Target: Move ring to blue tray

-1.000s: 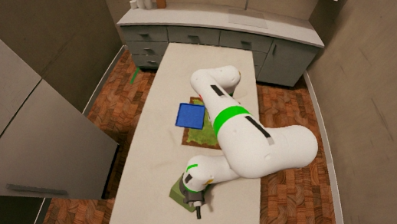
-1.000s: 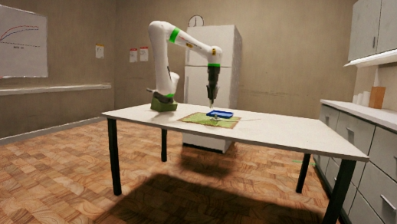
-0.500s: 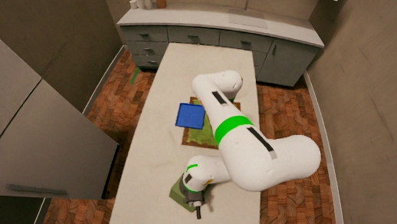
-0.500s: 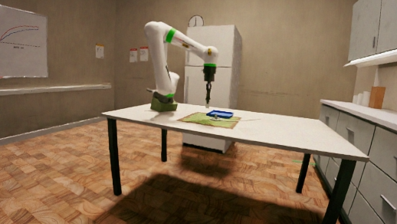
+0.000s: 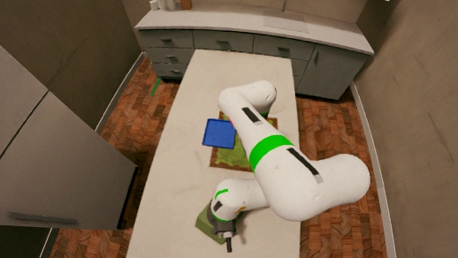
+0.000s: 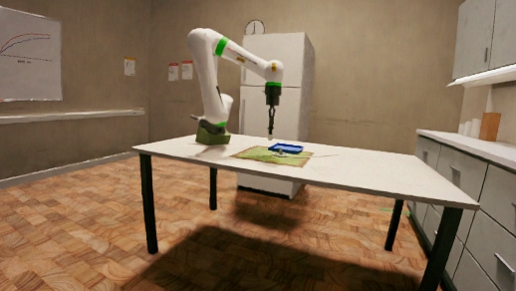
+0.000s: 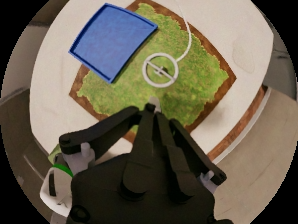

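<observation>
My hand is 130 mm above the green mat, 30 mm short of it and 20 mm to the right of it. Round my hand: blue tray (180 mm to the left, 110 mm below, 100 mm ahead); grey stake (100 mm below, 60 mm ahead, 10 mm to the left).
</observation>
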